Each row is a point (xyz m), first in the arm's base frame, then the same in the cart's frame.
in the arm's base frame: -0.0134 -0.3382 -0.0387
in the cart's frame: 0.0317 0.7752 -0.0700
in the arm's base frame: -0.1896 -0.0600 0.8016
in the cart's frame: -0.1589 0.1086 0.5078
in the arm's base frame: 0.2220 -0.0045 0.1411
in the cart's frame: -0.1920 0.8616 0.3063
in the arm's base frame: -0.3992 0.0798 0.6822
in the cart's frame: -0.3681 0.0529 0.3321
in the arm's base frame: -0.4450 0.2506 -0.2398
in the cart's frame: -0.6778 0.6636 -0.3101
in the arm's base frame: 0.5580 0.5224 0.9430
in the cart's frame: -0.4795 0.6210 1.2513
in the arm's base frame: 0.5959 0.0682 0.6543
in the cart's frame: -0.0804 0.7936 0.9319
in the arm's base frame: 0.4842 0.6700 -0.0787
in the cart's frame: -0.7897 1.2765 0.5129
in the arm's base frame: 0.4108 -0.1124 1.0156
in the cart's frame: 0.0914 0.3940 1.0225
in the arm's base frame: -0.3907 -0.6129 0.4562
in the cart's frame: 0.2581 0.1349 -0.0315
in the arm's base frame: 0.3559 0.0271 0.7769
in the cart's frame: -0.0912 0.5315 0.8576
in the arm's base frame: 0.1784 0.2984 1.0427
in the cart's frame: -0.3597 0.2526 1.0187
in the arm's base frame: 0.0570 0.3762 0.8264
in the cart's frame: -0.4993 0.3197 0.8099
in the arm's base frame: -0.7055 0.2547 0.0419
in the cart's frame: -0.7140 0.2839 -0.2691
